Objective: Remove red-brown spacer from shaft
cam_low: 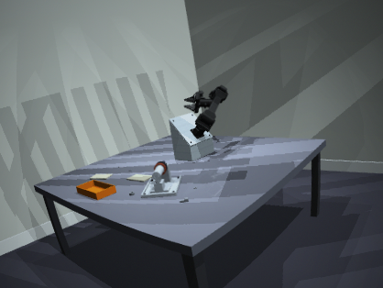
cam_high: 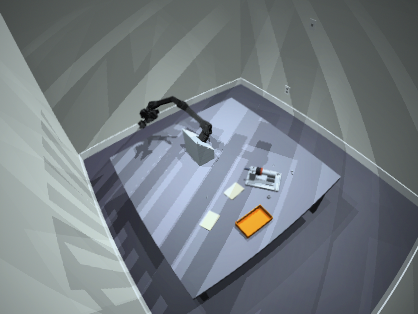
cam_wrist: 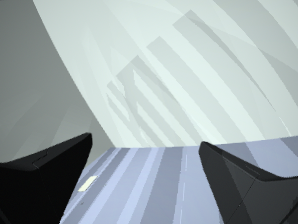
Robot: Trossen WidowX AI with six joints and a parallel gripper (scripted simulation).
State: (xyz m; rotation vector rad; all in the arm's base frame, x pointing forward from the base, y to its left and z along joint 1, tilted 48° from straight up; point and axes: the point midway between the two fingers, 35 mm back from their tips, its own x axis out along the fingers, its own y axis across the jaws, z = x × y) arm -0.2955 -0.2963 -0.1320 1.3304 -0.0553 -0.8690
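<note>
Now: the blue-grey shaft 720 mm ahead of my gripper tip, 480 mm to the left of it and 180 mm below it. Also, from my gripper tip: red-brown spacer 730 mm ahead, 490 mm to the left, 190 mm below; then orange tray 960 mm ahead, 260 mm below, 240 mm to the left.
</note>
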